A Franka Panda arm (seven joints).
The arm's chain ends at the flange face. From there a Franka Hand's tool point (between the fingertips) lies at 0.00 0.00 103.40 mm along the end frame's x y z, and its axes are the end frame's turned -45 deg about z.
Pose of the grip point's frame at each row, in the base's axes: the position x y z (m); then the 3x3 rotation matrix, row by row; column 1 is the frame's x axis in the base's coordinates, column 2 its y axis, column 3 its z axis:
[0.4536, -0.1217, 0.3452], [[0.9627, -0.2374, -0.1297], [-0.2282, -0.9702, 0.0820], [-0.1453, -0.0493, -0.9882]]
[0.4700, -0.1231, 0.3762], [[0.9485, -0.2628, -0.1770], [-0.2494, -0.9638, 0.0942], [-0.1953, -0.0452, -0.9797]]
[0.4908, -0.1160, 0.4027], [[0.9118, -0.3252, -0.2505], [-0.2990, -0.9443, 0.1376], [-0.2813, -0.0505, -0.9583]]
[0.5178, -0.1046, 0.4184], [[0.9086, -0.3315, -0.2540], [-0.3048, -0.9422, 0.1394], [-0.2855, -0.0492, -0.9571]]
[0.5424, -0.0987, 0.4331], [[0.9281, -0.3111, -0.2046], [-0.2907, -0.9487, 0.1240], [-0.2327, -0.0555, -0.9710]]
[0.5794, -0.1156, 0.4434], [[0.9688, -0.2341, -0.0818], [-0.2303, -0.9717, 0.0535], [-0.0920, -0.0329, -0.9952]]
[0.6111, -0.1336, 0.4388], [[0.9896, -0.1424, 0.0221], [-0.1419, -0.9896, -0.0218], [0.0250, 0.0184, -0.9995]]
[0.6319, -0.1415, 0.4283], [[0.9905, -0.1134, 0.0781], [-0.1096, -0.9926, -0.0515], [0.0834, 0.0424, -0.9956]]
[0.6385, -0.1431, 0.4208], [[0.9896, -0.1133, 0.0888], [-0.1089, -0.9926, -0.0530], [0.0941, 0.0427, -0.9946]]
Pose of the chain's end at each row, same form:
[0.4670, -0.1302, 0.4474], [[0.5129, -0.8486, -0.1297], [-0.8474, -0.5247, 0.0820], [-0.1376, 0.0679, -0.9882]]
[0.4883, -0.1328, 0.4775], [[0.4849, -0.8565, -0.1770], [-0.8579, -0.5052, 0.0942], [-0.1701, 0.1061, -0.9797]]
[0.5167, -0.1302, 0.5018], [[0.4148, -0.8747, -0.2505], [-0.8791, -0.4563, 0.1376], [-0.2346, 0.1632, -0.9583]]
[0.5441, -0.1190, 0.5174], [[0.4081, -0.8769, -0.2540], [-0.8818, -0.4507, 0.1394], [-0.2367, 0.1671, -0.9571]]
[0.5636, -0.1115, 0.5335], [[0.4363, -0.8762, -0.2046], [-0.8764, -0.4653, 0.1240], [-0.2038, 0.1253, -0.9710]]
[0.5879, -0.1211, 0.5463], [[0.5195, -0.8506, -0.0818], [-0.8499, -0.5242, 0.0535], [-0.0883, 0.0418, -0.9952]]
[0.6088, -0.1313, 0.5421], [[0.5991, -0.8004, 0.0221], [-0.8001, -0.5994, -0.0218], [0.0307, -0.0047, -0.9995]]
[0.6238, -0.1362, 0.5312], [[0.6202, -0.7806, 0.0781], [-0.7794, -0.6244, -0.0515], [0.0890, -0.0290, -0.9956]]
[0.6293, -0.1376, 0.5236], [[0.6196, -0.7799, 0.0888], [-0.7789, -0.6249, -0.0530], [0.0967, -0.0363, -0.9946]]

